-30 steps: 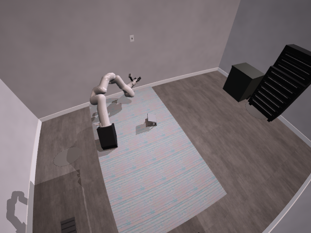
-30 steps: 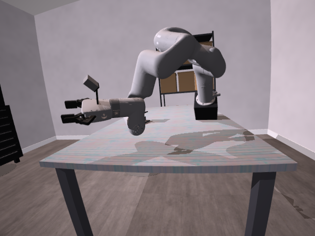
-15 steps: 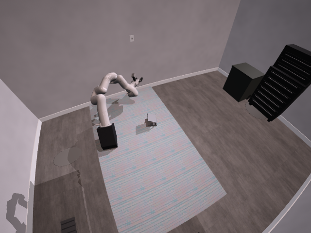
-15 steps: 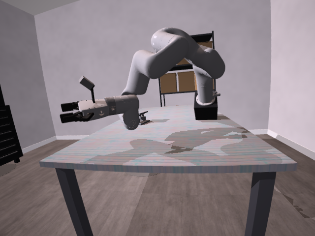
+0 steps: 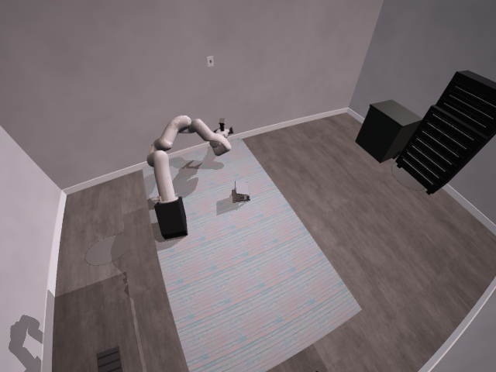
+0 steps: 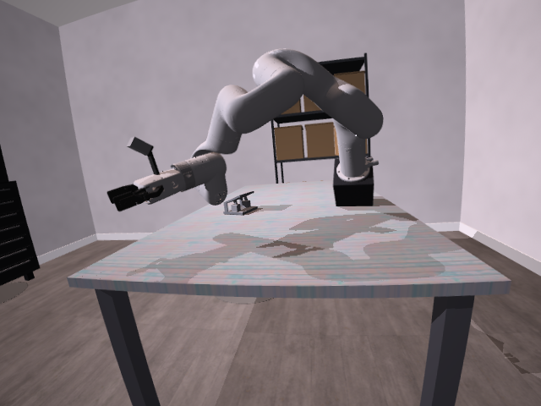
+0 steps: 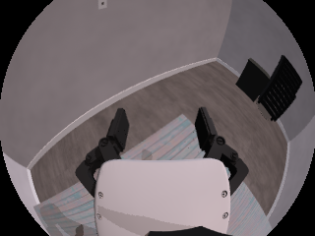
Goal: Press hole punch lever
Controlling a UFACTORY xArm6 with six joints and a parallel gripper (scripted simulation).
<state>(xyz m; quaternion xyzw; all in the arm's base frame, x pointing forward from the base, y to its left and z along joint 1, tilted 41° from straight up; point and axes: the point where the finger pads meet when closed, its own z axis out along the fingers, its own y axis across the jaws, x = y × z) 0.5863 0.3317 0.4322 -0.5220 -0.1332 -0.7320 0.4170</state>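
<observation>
My gripper is now 11 cm past the hole punch lever, 57 cm to the left of it and 11 cm above it. The rest, counted from my hand: hole punch (10 cm behind, 57 cm to the right, 13 cm below).
</observation>
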